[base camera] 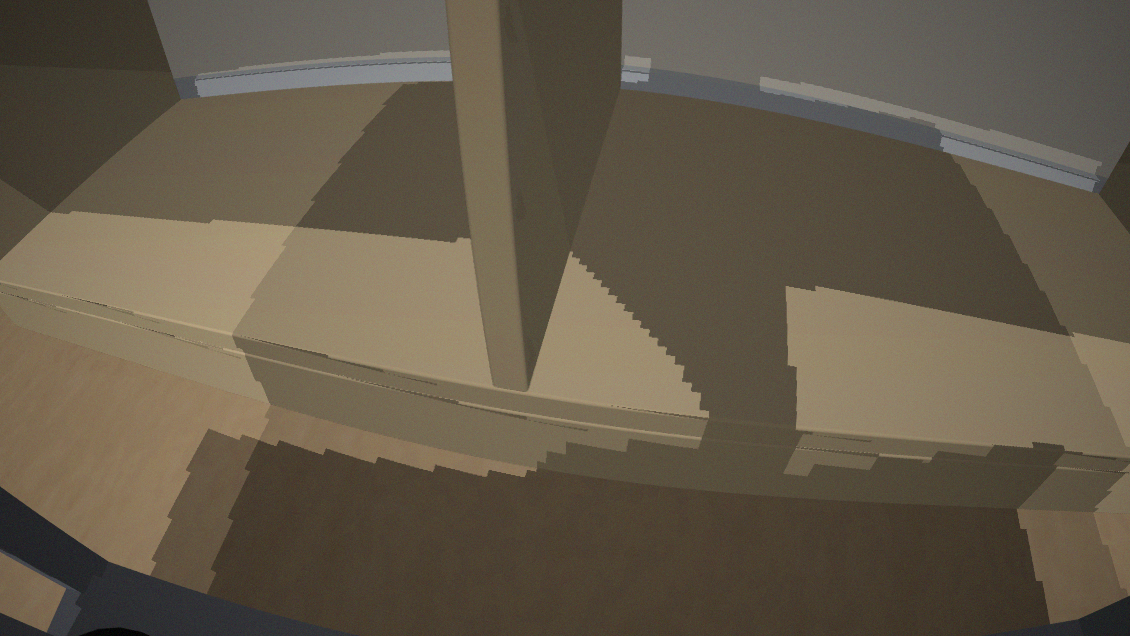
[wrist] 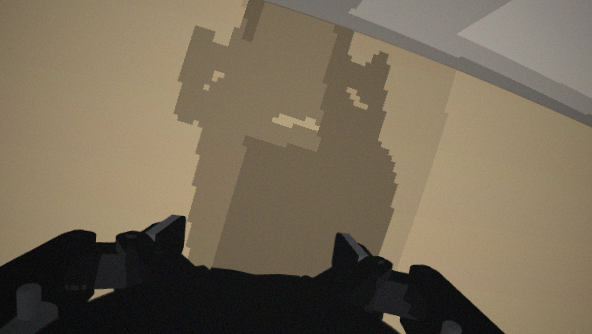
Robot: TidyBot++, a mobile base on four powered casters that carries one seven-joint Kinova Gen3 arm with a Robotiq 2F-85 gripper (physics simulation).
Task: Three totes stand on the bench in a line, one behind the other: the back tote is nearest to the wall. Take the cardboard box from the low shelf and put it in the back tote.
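Places are measured from the arm's base along level axes (x ahead, y right, z down), in millimetres.
Pixels of known places: gripper, fingertip midpoint: [wrist: 260,241].
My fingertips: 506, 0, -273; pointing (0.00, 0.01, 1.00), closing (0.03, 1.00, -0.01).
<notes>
Behind a point stands the place of what it marks, as x, y, z.
My gripper [wrist: 260,241] @(506, 0, -273) is open in the wrist view, with bare tan surface and shadows showing between its fingertips. The surface [wrist: 90,125] @(555, -142, -214) lies beyond the fingers, and the gripper's shadow falls on it. The cardboard box does not show in either view. The three totes do not show either. In the base camera view a low tan shelf board [base camera: 379,292] @(370, -141, 317) runs across the picture, partly in shadow. The gripper does not show in the base camera view.
An upright tan panel [base camera: 483,197] @(303, -50, 197) stands on the shelf board near the middle of the base camera view. A grey wall [base camera: 790,39] @(684, 177, 246) is behind it. Wooden floor [base camera: 86,395] @(306, -459, 396) lies in front. In the wrist view a grey area [wrist: 425,25] @(692, 119, -190) borders the tan surface at the upper right.
</notes>
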